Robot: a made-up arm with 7 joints.
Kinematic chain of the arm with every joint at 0, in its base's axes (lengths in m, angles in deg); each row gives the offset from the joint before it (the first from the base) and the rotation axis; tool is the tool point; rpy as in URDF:
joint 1: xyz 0 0 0.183 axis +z
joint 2: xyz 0 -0.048 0.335 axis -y
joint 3: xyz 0 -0.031 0.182 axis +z
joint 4: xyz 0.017 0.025 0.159 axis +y
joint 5: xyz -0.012 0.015 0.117 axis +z
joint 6: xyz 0 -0.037 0.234 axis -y
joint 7: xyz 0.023 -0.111 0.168 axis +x
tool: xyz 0 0 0 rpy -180 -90 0
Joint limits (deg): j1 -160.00..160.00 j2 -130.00..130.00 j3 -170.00..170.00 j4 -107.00..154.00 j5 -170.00..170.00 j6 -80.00..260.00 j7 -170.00..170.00
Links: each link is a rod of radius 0.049 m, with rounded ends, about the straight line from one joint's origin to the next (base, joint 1, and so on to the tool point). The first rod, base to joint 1, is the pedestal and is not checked.
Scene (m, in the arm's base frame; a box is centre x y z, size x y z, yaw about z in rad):
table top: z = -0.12
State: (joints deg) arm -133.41 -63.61 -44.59 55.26 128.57 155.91 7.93
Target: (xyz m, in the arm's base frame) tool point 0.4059 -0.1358 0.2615
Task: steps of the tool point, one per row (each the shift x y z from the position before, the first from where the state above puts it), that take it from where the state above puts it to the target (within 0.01 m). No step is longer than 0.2 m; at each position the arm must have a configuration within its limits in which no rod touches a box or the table.
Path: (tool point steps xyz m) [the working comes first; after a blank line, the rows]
Joints at the target: -32.22 -87.85 6.95 44.30 163.64 139.43 7.93
Straight joint move there: clear.

1: 0.0743 -0.1363 -0.0458
2: 0.1189 -0.1018 -0.0416
3: 0.1481 -0.0537 -0.0357
4: 0.1579 0.0011 -0.0284
5: 0.1480 0.0548 -0.0203
6: 0.1206 0.1006 -0.0114
7: 0.0807 0.1329 -0.0025

